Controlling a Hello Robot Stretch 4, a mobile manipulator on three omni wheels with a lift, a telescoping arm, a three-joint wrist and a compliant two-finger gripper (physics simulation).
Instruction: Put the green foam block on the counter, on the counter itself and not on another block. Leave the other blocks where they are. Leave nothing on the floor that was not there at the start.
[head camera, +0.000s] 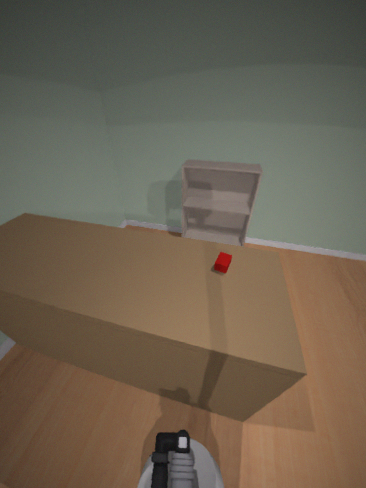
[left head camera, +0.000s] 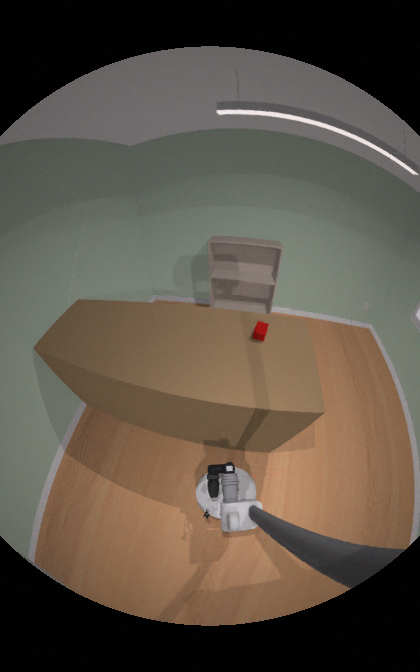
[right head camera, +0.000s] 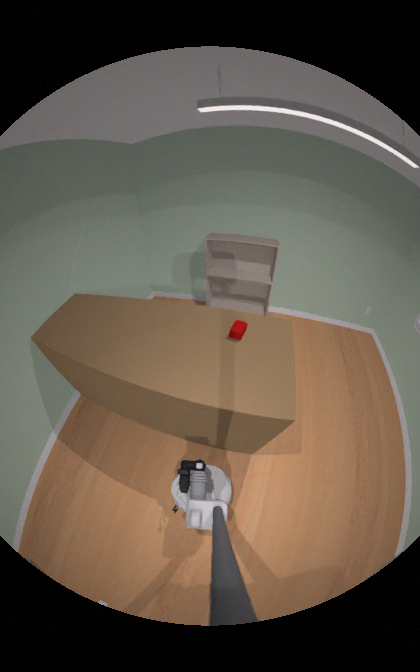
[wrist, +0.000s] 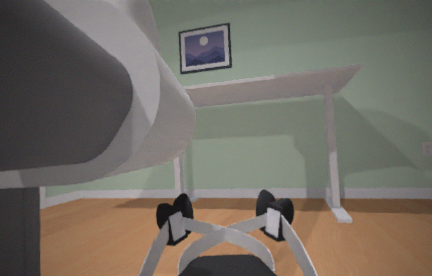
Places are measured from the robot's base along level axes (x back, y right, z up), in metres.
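Pixels of known places: gripper, fingertip midpoint: (wrist: 224, 207).
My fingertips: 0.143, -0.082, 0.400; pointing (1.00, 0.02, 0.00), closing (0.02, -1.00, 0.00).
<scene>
Behind a point stands the place of what it marks, as x, y, z.
The brown counter (head camera: 125, 280) @[-0.645, -0.281, 0.883] (left head camera: 165, 350) (right head camera: 150, 345) is a long block-shaped unit in front of the robot. A red block (head camera: 223, 262) @[-0.735, 0.175, 0.928] (left head camera: 260, 331) (right head camera: 238, 330) lies on its top, near the far edge and towards the right end. The green foam block does not show in any view. My gripper (wrist: 224, 207) @[0.143, -0.082, 0.400] is open in the wrist view, its two black fingertips apart with nothing between them. It is folded back beside the robot's base, away from the counter, and points at a white table across the floor.
A pale shelf unit (head camera: 222, 166) @[-2.043, 0.344, 1.033] (left head camera: 245, 241) (right head camera: 242, 239) stands by the wall behind the counter. The white table (wrist: 270, 90) @[1.939, -0.448, 0.897] stands against another wall, under a framed picture (wrist: 205, 48) @[2.511, 0.085, 1.493]. The robot's round base (left head camera: 250, 487) (right head camera: 224, 485) is close to the counter's near side.
</scene>
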